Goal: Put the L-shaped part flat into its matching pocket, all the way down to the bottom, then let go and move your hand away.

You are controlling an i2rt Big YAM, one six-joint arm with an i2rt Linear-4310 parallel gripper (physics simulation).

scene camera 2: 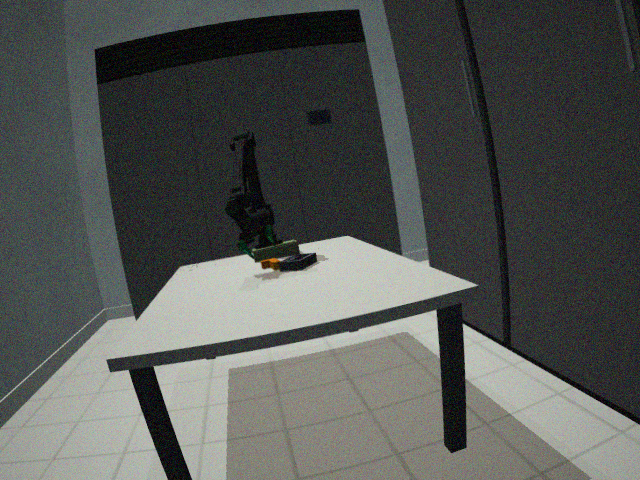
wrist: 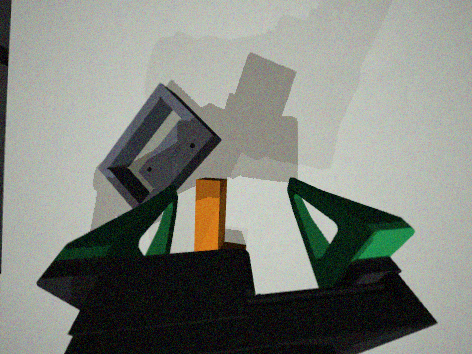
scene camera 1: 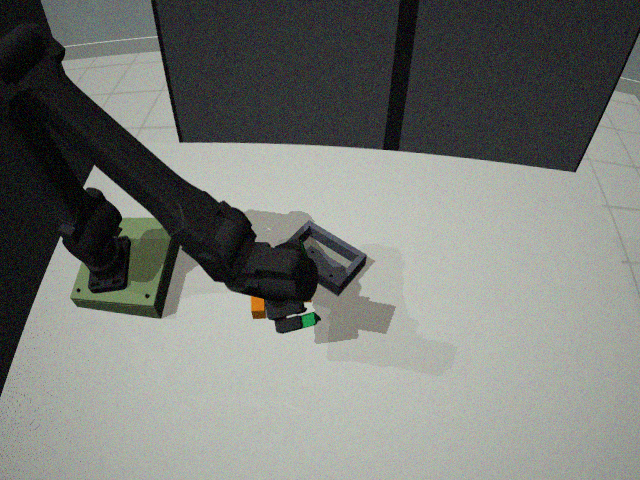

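Seen in the pictures: gripper, fingertip midpoint: [scene camera 2: 264, 252] [wrist: 233, 186]; arm's base, link origin: [scene camera 2: 268, 245] [scene camera 1: 111, 266].
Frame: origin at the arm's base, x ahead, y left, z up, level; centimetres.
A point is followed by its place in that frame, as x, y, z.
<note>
The orange L-shaped part [scene camera 1: 257, 306] {29.8, -11.1, -1.6} [scene camera 2: 269, 264] {31.1, -9.1, -3.4} [wrist: 208, 220] {35.0, -8.0, -1.6} lies on the table beside the pocket block, outside the pocket. In the wrist view one long arm of it shows, and my gripper's dark body hides much of the rest. The dark grey block with the L-shaped pocket [scene camera 1: 356, 261] {49.0, -4.0, -1.0} [scene camera 2: 298, 261] {50.7, -3.3, -1.3} [wrist: 197, 123] {46.2, -7.3, -1.0} sits on the table, up and left of the part in the wrist view. My gripper [wrist: 233, 186] {39.6, -12.3, 3.1} is open, with its green fingers wide apart and nothing held. In the wrist view the orange arm shows between the fingers, nearer the left one.
The green base block [scene camera 1: 147, 279] {8.8, -4.4, 0.6} [scene camera 2: 276, 251] {12.5, -0.3, -1.5} under the arm's mount stands at the left in scene camera 1. The white table [scene camera 1: 217, 403] {20.8, -28.4, -4.6} [scene camera 2: 232, 315] {89.1, -36.0, -4.6} carries everything, and the arm's shadow falls beside the pocket block. Dark cabinet panels [scene camera 1: 289, 77] stand beyond the table.
</note>
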